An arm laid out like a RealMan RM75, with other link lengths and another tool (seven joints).
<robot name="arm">
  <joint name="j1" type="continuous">
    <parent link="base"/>
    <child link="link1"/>
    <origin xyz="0 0 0.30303"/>
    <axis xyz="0 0 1"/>
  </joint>
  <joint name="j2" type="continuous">
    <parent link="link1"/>
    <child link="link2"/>
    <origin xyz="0 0 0"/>
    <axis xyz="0 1 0"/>
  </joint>
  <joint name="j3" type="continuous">
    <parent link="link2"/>
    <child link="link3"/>
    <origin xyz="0 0 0.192"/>
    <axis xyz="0 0 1"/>
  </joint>
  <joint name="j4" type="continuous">
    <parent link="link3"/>
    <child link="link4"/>
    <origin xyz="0 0 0"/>
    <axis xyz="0 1 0"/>
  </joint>
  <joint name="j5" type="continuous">
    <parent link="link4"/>
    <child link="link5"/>
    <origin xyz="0 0 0.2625"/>
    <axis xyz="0 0 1"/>
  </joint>
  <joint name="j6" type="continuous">
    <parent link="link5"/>
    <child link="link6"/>
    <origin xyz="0 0 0"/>
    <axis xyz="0 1 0"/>
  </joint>
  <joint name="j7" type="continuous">
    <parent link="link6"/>
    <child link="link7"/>
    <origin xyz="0 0 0.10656"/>
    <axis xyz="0 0 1"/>
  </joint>
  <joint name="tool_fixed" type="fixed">
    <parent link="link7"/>
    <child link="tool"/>
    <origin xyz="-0.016 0.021 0.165" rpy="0 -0.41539 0.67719"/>
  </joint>
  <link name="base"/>
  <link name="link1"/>
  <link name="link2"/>
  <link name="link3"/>
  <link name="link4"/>
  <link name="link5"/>
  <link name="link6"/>
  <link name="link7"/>
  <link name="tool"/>
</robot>
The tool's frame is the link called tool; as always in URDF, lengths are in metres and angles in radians. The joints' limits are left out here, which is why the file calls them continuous.
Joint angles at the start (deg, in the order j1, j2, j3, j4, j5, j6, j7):
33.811 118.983 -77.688 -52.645 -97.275 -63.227 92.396
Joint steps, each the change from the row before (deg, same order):
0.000 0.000 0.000 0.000 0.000 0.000 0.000
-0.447 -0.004 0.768 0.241 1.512 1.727 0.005
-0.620 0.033 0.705 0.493 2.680 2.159 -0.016
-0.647 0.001 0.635 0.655 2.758 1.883 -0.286
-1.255 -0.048 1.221 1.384 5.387 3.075 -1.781
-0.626 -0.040 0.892 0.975 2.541 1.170 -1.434
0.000 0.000 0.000 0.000 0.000 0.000 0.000
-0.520 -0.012 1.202 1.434 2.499 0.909 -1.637
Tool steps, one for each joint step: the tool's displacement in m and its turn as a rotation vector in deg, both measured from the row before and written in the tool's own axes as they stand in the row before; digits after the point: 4 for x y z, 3 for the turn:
0.0000 0.0000 0.0000 0.000 0.000 0.000
-0.0116 -0.0077 0.0011 1.461 -2.749 1.085
-0.0144 -0.0081 0.0019 1.670 -3.633 2.022
-0.0129 -0.0083 0.0010 1.566 -3.352 1.996
-0.0234 -0.0167 -0.0003 2.568 -6.059 2.917
-0.0113 -0.0103 -0.0013 1.318 -2.839 1.107
0.0000 0.0000 0.0000 0.000 0.000 0.000
-0.0106 -0.0122 -0.0022 1.507 -2.752 1.215

